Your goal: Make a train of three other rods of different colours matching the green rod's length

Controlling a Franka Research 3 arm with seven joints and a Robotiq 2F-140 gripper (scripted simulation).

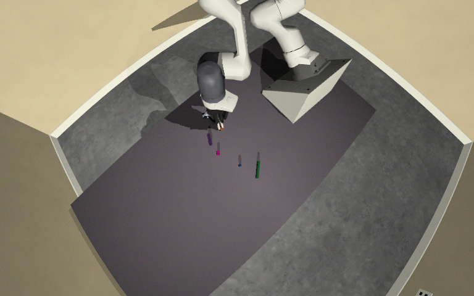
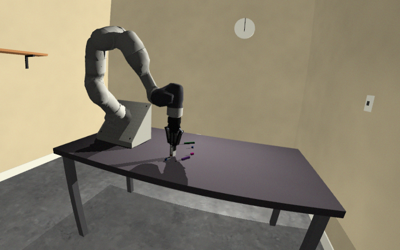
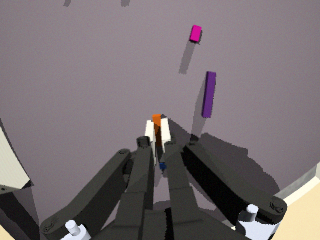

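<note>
The orange rod is 30 mm below my hand. Round my hand: purple rod: 80 mm ahead, 20 mm to the left, 40 mm below; grey rod: 10 mm behind, 40 mm to the right, 40 mm below; magenta rod: 90 mm ahead, 100 mm to the left, 40 mm below.
</note>
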